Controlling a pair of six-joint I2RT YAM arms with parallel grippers.
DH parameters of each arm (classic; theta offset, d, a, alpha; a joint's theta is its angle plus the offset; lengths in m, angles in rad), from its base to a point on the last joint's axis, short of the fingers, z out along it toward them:
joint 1: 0 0.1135 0.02 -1.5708
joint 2: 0 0 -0.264 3.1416
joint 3: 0.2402 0 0.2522 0
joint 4: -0.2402 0 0.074 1.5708
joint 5: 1.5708 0 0 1.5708
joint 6: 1.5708 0.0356 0 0
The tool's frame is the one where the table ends.
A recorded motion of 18 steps. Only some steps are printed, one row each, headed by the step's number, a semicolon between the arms.
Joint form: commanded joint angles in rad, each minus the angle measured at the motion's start. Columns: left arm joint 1, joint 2, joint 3, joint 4, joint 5, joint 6; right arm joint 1, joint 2, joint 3, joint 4, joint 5, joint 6.
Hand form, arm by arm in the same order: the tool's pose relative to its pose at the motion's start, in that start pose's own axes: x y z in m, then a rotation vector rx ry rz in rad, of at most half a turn. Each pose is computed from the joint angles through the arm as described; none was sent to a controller.
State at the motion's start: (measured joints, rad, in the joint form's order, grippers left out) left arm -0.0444 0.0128 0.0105 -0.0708 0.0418 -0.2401; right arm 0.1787 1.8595 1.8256 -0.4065 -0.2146 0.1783
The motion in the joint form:
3: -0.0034 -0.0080 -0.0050 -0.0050 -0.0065 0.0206; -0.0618 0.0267 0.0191 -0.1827 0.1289 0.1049
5: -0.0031 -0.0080 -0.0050 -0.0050 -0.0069 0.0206; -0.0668 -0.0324 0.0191 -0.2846 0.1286 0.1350
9: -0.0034 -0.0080 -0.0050 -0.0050 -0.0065 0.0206; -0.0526 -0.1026 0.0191 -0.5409 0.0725 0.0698
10: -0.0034 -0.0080 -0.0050 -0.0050 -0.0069 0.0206; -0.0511 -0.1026 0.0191 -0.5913 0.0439 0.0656
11: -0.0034 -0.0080 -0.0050 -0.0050 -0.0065 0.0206; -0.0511 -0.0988 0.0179 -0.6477 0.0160 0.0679
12: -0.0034 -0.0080 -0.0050 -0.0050 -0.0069 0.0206; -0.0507 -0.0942 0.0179 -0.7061 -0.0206 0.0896
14: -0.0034 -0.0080 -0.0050 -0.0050 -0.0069 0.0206; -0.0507 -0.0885 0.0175 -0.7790 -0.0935 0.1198
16: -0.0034 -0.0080 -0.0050 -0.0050 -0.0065 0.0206; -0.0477 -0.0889 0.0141 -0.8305 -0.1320 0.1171
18: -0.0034 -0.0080 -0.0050 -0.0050 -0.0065 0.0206; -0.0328 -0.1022 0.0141 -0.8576 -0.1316 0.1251
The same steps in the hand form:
3: 0.0016 0.0002 -0.0001 -0.0035 0.0012 0.0208; 0.0155 -0.0355 -0.0006 0.2191 0.1373 0.1641
5: 0.0016 0.0003 -0.0001 -0.0042 0.0011 0.0208; 0.0117 -0.0300 -0.0259 0.2345 0.1739 0.2040
9: 0.0016 0.0002 -0.0001 -0.0035 0.0012 0.0208; 0.0245 -0.0147 -0.0592 0.1973 0.3740 0.1747
10: 0.0016 0.0003 -0.0001 -0.0039 0.0012 0.0208; 0.0297 -0.0133 -0.0612 0.1769 0.4275 0.1860
11: 0.0016 0.0002 -0.0001 -0.0035 0.0012 0.0208; 0.0363 -0.0130 -0.0624 0.1619 0.4901 0.2081
12: 0.0016 0.0003 -0.0001 -0.0039 0.0012 0.0208; 0.0427 -0.0121 -0.0638 0.1443 0.5539 0.2533
14: 0.0016 0.0003 -0.0001 -0.0039 0.0012 0.0208; 0.0504 -0.0101 -0.0662 0.0999 0.6368 0.3245
16: 0.0016 0.0002 -0.0001 -0.0035 0.0012 0.0208; 0.0556 -0.0076 -0.0691 0.0723 0.6938 0.3476
18: 0.0016 0.0002 -0.0001 -0.0035 0.0012 0.0208; 0.0563 -0.0009 -0.0745 0.0691 0.7121 0.3483

